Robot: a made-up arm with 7 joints. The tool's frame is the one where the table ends. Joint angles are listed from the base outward.
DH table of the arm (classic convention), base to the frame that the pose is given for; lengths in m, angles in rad. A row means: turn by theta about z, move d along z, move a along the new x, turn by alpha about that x. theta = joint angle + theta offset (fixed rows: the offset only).
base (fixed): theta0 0, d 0.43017, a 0.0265, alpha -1.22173
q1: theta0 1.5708, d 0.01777, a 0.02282, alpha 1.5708
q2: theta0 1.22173, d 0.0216, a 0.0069, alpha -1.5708
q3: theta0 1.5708, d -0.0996, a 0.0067, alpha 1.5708
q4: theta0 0, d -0.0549, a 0.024, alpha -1.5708
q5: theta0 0, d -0.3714, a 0.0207, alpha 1.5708
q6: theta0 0, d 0.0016, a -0.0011, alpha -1.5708
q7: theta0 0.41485, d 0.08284, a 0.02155, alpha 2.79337
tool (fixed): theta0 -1.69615, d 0.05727, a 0, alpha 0
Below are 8 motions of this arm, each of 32 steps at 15 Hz.
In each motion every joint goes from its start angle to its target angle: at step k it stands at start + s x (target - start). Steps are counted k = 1, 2, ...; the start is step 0. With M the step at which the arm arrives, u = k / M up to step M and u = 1 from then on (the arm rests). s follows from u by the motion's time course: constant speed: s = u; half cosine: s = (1 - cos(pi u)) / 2; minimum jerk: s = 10 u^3 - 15 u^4 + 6 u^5.
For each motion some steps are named. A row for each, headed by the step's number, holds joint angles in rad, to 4 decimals.
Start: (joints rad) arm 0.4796 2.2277 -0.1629 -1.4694 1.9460 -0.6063 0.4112
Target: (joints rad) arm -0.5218 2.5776 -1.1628 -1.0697 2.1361 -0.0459 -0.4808
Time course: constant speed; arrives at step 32
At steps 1, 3, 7, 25, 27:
1: 0.4483 2.2386 -0.1941 -1.4569 1.9519 -0.5888 0.3833
3: 0.3857 2.2605 -0.2566 -1.4319 1.9638 -0.5538 0.3276
7: 0.2605 2.3042 -0.3816 -1.3820 1.9876 -0.4837 0.2161
25: -0.3027 2.5011 -0.9441 -1.1571 2.0945 -0.1685 -0.2857
27: -0.3653 2.5229 -1.0066 -1.1322 2.1064 -0.1335 -0.3414

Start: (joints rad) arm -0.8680 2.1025 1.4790 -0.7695 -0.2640 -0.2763 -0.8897
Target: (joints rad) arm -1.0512 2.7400 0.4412 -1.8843 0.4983 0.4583 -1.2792
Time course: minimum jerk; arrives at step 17
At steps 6, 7, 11, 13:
6: -0.9119 2.2553 1.2302 -1.0368 -0.0812 -0.1002 -0.9831
7: -0.9299 2.3180 1.1283 -1.1463 -0.0064 -0.0280 -1.0213
11: -1.0073 2.5872 0.6900 -1.6170 0.3155 0.2822 -1.1858
13: -1.0350 2.6835 0.5332 -1.7855 0.4307 0.3932 -1.2447

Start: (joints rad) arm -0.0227 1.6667 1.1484 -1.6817 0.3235 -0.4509 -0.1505
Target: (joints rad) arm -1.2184 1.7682 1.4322 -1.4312 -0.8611 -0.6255 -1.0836
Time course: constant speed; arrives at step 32
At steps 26, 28, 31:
26: -0.9942 1.7492 1.3790 -1.4782 -0.6390 -0.5928 -0.9086
28: -1.0689 1.7555 1.3967 -1.4625 -0.7130 -0.6037 -0.9670
31: -1.1810 1.7650 1.4233 -1.4390 -0.8241 -0.6200 -1.0544

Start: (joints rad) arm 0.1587 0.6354 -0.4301 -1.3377 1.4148 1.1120 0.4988
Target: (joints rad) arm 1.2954 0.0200 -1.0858 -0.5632 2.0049 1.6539 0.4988
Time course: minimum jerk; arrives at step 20
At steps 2, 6, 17, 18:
2: 0.1684 0.6301 -0.4357 -1.3311 1.4199 1.1166 0.4988
6: 0.3441 0.5350 -0.5370 -1.2114 1.5110 1.2004 0.4988
17: 1.2652 0.0364 -1.0684 -0.5838 1.9892 1.6395 0.4988
18: 1.2857 0.0253 -1.0802 -0.5698 1.9998 1.6493 0.4988

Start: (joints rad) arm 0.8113 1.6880 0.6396 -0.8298 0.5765 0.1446 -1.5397
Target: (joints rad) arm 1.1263 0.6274 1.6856 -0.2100 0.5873 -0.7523 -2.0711
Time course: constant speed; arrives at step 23
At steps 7, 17, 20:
7: 0.9072 1.3652 0.9579 -0.6412 0.5798 -0.1284 -1.7014
17: 1.0441 0.9041 1.4127 -0.3717 0.5845 -0.5183 -1.9325
20: 1.0852 0.7657 1.5492 -0.2908 0.5859 -0.6353 -2.0018

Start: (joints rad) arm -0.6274 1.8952 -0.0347 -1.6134 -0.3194 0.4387 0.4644
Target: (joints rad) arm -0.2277 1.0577 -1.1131 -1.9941 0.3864 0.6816 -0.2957
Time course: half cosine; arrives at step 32
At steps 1, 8, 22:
1: -0.6264 1.8932 -0.0373 -1.6143 -0.3177 0.4393 0.4626
8: -0.5689 1.7726 -0.1926 -1.6692 -0.2160 0.4743 0.3531
22: -0.3165 1.2438 -0.8735 -1.9095 0.2296 0.6276 -0.1268

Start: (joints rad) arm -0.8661 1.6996 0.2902 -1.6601 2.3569 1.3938 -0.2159
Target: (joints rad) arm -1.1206 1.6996 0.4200 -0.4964 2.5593 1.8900 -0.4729
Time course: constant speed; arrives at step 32
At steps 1, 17, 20, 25, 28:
1: -0.8741 1.6996 0.2943 -1.6237 2.3632 1.4093 -0.2239
17: -1.0013 1.6996 0.3592 -1.0419 2.4644 1.6574 -0.3524
20: -1.0252 1.6996 0.3713 -0.9328 2.4834 1.7039 -0.3765
25: -1.0649 1.6996 0.3916 -0.7510 2.5150 1.7815 -0.4167
28: -1.0888 1.6996 0.4038 -0.6419 2.5340 1.8280 -0.4408

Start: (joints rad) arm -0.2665 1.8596 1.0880 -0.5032 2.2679 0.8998 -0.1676
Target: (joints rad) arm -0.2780 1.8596 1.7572 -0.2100 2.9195 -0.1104 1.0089
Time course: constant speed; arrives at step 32
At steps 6, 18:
6: -0.2687 1.8596 1.2135 -0.4482 2.3901 0.7104 0.0530
18: -0.2730 1.8596 1.4644 -0.3383 2.6344 0.3316 0.4942

